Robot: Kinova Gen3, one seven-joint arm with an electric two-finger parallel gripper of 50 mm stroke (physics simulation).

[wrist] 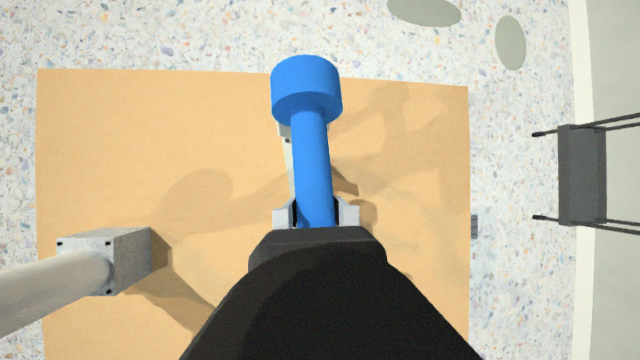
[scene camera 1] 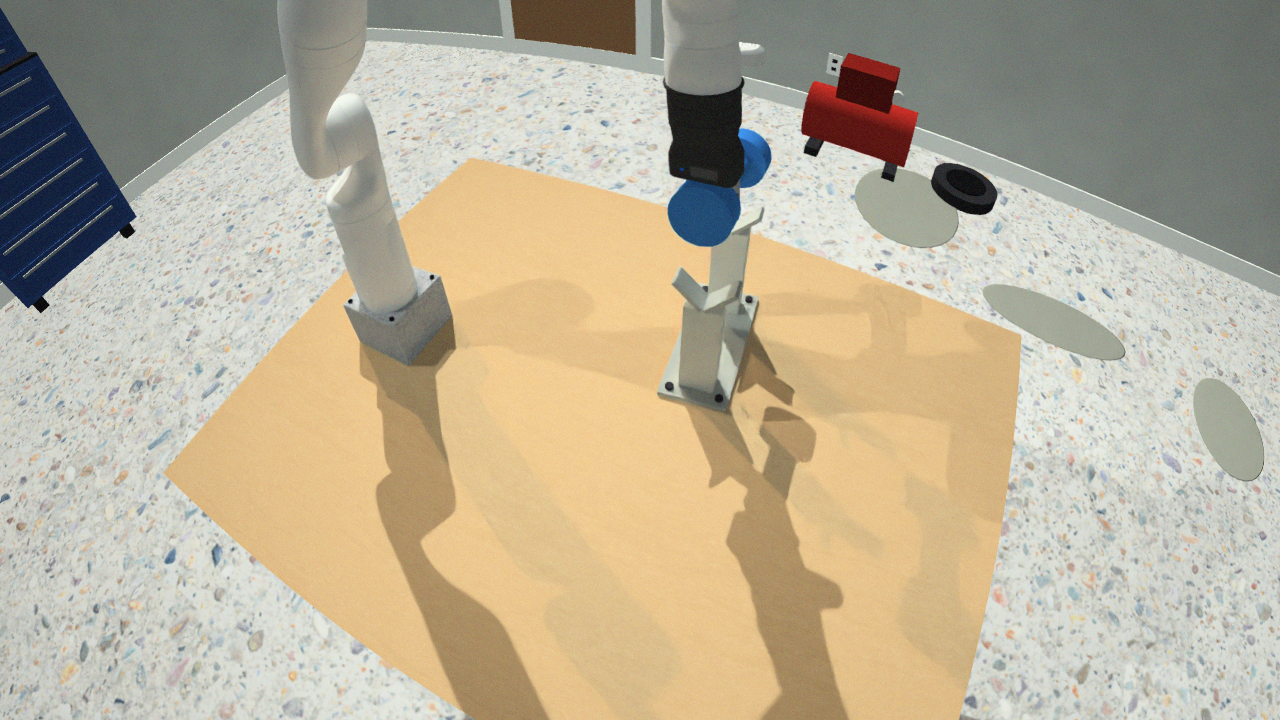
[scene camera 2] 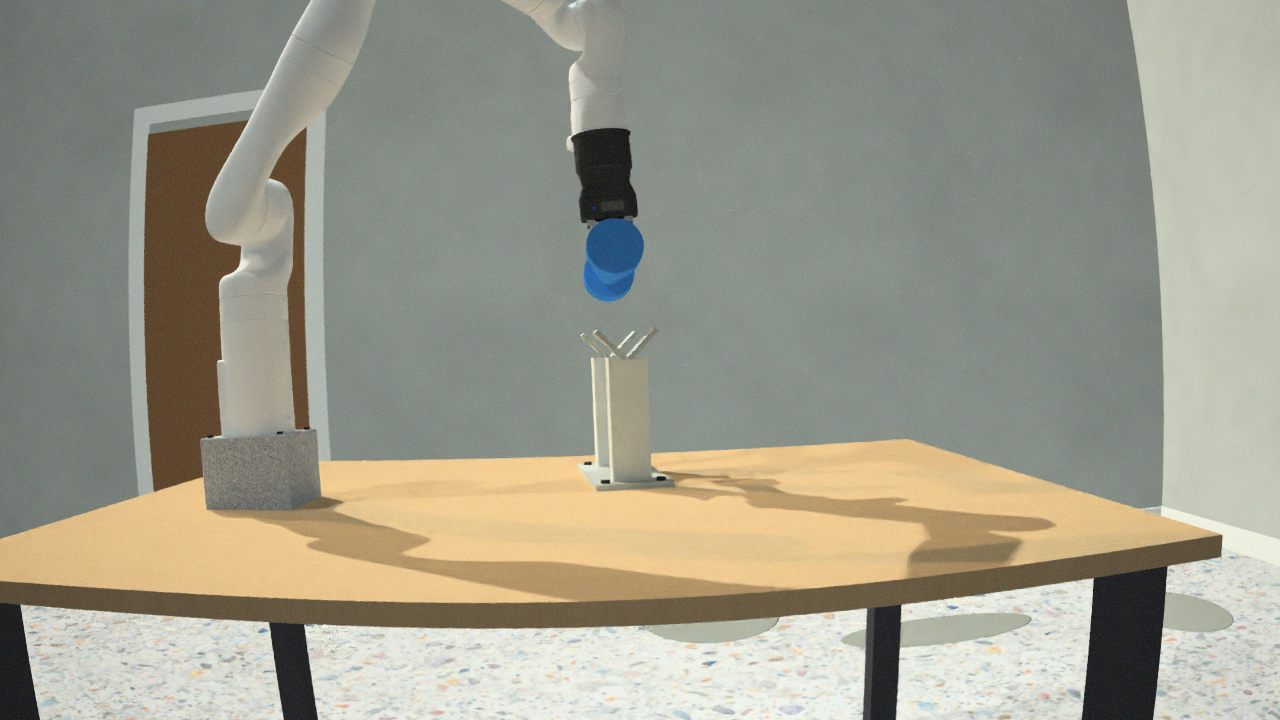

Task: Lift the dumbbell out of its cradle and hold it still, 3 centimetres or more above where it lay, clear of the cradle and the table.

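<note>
The blue dumbbell (scene camera 1: 704, 212) (scene camera 2: 614, 246) (wrist: 312, 160) hangs in the air above its cradle. In the scene camera 2 view it is tilted, its far head lower than its near head, and a gap shows between both heads and the cradle's V-shaped arms. The pale cradle (scene camera 1: 703, 349) (scene camera 2: 629, 420) (wrist: 286, 160) stands upright on the table (scene camera 1: 295, 429) (scene camera 2: 492, 537) (wrist: 100, 125), its arms empty. My gripper (wrist: 315, 206) is shut on the dumbbell's handle, one finger on each side. In both scene views the near head hides the fingertips.
The arm's grey base block (scene camera 1: 402, 322) (scene camera 2: 259, 470) (wrist: 131, 260) stands on the table to the left of the cradle. On the floor beyond the table are a red machine (scene camera 1: 859, 122), a black ring (scene camera 1: 948, 198) and a blue drawer cabinet (scene camera 1: 53, 179).
</note>
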